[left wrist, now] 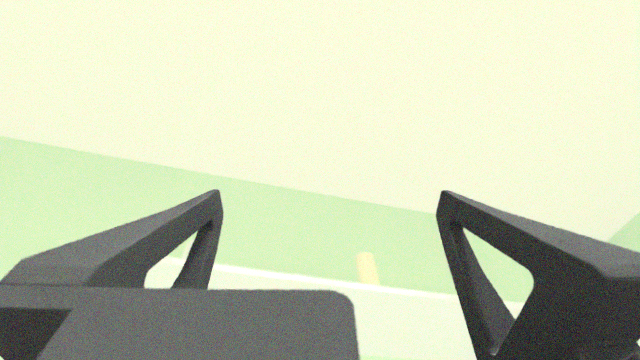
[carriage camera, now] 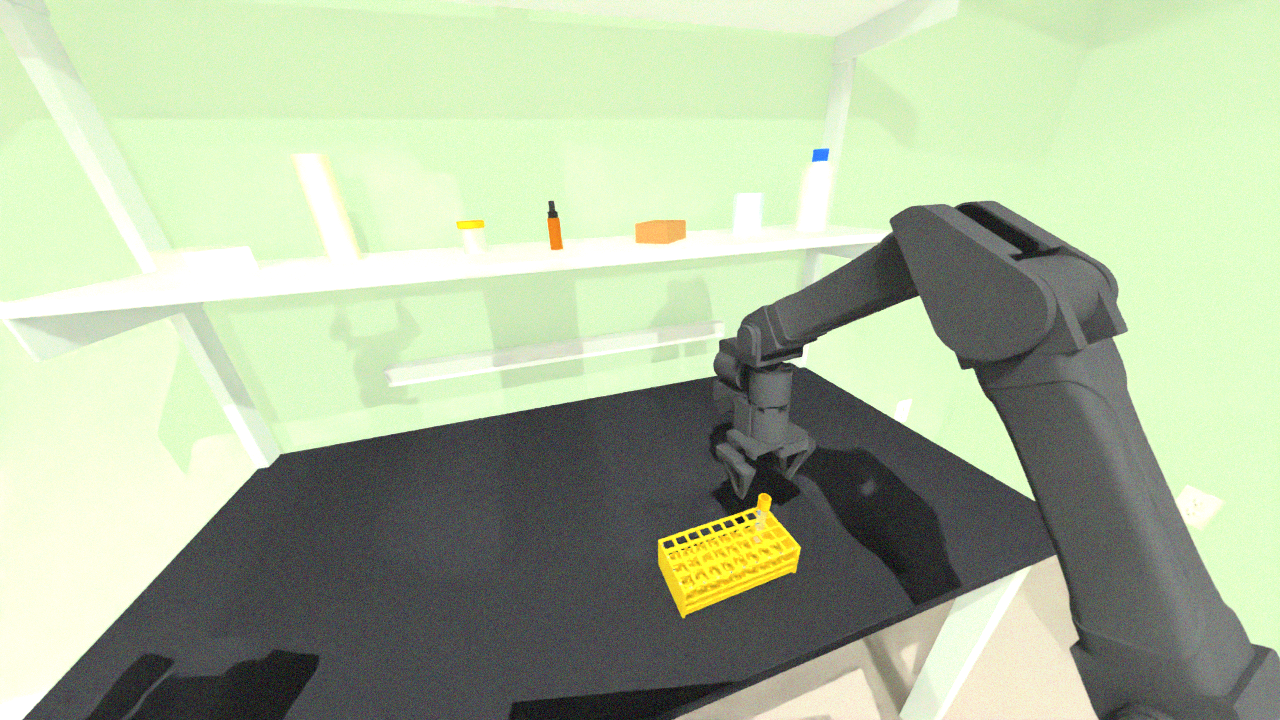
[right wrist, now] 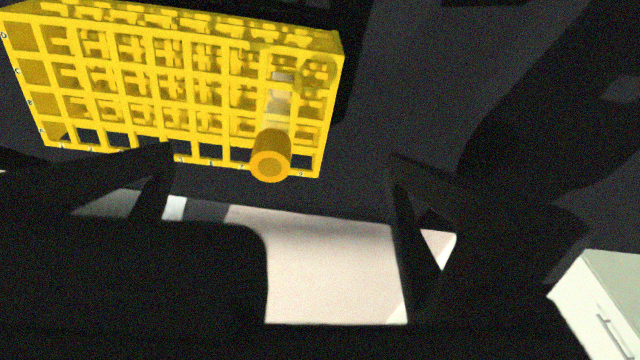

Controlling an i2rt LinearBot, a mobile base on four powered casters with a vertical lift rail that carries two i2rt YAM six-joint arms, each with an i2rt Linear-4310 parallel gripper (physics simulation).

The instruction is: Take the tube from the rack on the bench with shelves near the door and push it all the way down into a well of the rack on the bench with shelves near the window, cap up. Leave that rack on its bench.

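Frame: origin at the left arm's base, x left, y ahead, z down, level; millimetres.
Seen in the pictures: left gripper, fingertip midpoint: (left wrist: 330, 202); right gripper, fingertip midpoint: (carriage camera: 763, 487) (right wrist: 280, 160).
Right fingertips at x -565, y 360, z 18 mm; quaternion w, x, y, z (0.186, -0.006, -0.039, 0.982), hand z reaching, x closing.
Observation:
Pixels of each thing's top centre, then the offset from my right fingertips to it. "pt": a spot on its surface instead. Level surfaces: height alone.
- tube, middle of its top: (right wrist: 268, 165) (carriage camera: 763, 497) dx +3, dy -11, dz +9 mm
- yellow rack, middle of its top: (right wrist: 173, 104) (carriage camera: 728, 543) dx +63, dy -39, dz +71 mm
- black bench top, its level: dz +128 mm
- orange dropper bottle, surface spot: (carriage camera: 554, 232) pt dx +333, dy +352, dz -362 mm
- brown box, surface spot: (carriage camera: 660, 231) pt dx +117, dy +377, dz -353 mm
- blue-capped bottle, surface spot: (carriage camera: 814, 197) pt dx -264, dy +496, dz -404 mm
The tube (carriage camera: 763, 504) (right wrist: 271, 145) stands cap up in the yellow rack (carriage camera: 731, 582) (right wrist: 324, 135), near the rack's far right corner in the carriage view. Its orange cap stands clear above the rack top, and its clear body goes down among the wells; the exact row cannot be told. My right gripper (carriage camera: 765, 486) (right wrist: 280, 160) is open and empty, above and just behind the cap in the carriage view. In the right wrist view the cap shows between the fingertips, with no finger touching it. My left gripper (left wrist: 330, 202) is open and empty, facing the wall and ceiling.
The rack stands on a black bench top (carriage camera: 429, 537). Above it a white shelf (carriage camera: 402, 275) holds an orange dropper bottle (carriage camera: 554, 232), a brown box (carriage camera: 660, 231), a blue-capped bottle (carriage camera: 814, 197) and other items. A white rail (carriage camera: 554, 351) runs along the wall.

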